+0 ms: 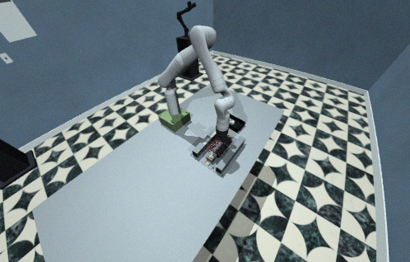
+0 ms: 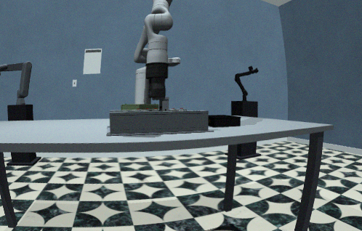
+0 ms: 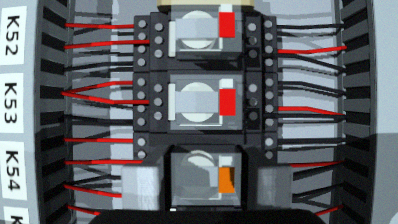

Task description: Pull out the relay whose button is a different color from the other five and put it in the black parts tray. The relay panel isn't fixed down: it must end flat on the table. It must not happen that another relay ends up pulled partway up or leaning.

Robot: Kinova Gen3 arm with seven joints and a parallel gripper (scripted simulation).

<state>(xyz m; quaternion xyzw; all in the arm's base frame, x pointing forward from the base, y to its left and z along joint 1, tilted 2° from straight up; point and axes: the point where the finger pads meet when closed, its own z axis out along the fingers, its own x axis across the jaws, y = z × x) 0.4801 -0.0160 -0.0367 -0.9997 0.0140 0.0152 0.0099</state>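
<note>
The K54 relay is 1 cm below my hand. From my hand the other things lie so: K52 relay (6 cm to the left, 1 cm below); relay panel (4 cm to the right, 3 cm below); K53 relay (3 cm to the left, 1 cm below).
</note>
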